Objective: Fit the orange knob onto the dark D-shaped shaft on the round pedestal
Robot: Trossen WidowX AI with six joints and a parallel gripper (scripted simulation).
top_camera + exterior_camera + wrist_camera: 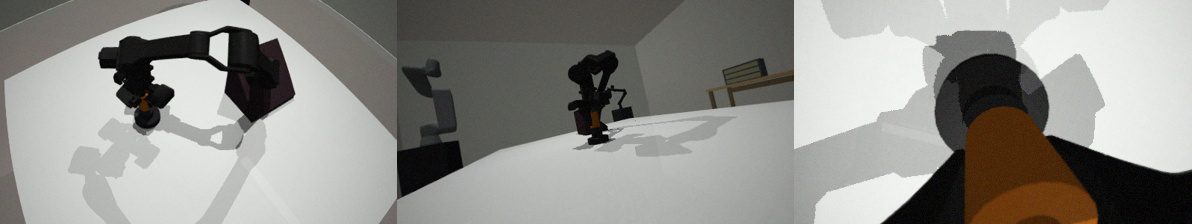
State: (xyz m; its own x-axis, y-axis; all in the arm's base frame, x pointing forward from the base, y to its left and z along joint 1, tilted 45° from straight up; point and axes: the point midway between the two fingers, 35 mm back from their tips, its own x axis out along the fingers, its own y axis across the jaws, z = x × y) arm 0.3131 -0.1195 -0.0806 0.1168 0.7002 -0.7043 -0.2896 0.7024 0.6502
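My gripper tip is 2 cm below the orange knob. Round my gripper tip: dark pedestal (4 cm below).
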